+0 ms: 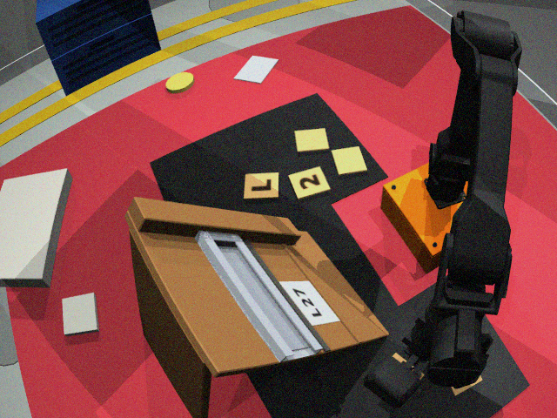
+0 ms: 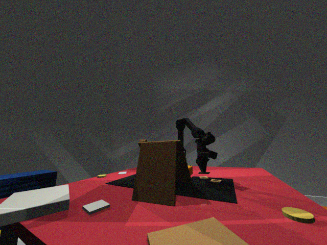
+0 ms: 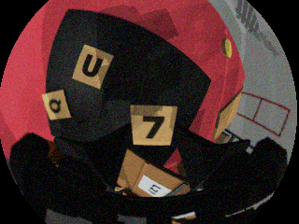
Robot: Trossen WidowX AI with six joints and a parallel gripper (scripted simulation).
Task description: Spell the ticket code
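Right now the white ticket is 15 cm to the right of my gripper tip, 9 cm ahead of it and 3 cm above it. From my gripper tip the other things lie so: small white block 48 cm ahead, 27 cm to the right, 6 cm below; then 7 tile right at my gripper tip; then black mat 24 cm to the right, 7 cm below.
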